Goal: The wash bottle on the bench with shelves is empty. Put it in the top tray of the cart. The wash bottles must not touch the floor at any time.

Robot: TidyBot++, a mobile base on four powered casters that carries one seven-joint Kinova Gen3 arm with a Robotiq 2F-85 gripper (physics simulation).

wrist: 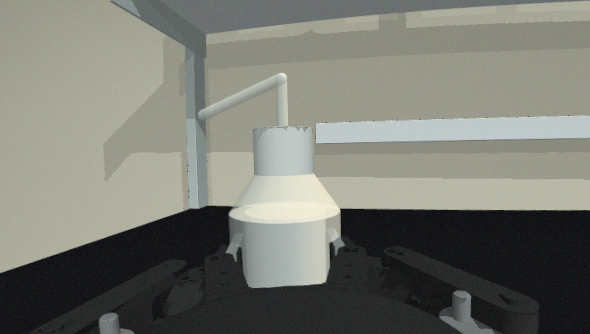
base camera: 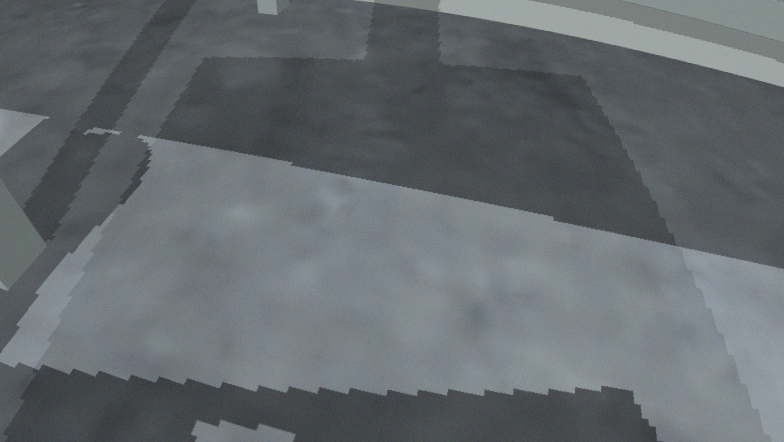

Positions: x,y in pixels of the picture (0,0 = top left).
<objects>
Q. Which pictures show the wash bottle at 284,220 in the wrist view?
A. The wrist view only.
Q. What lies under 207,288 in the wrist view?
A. My gripper.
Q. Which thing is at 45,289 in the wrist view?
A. A bench with shelves.
</objects>
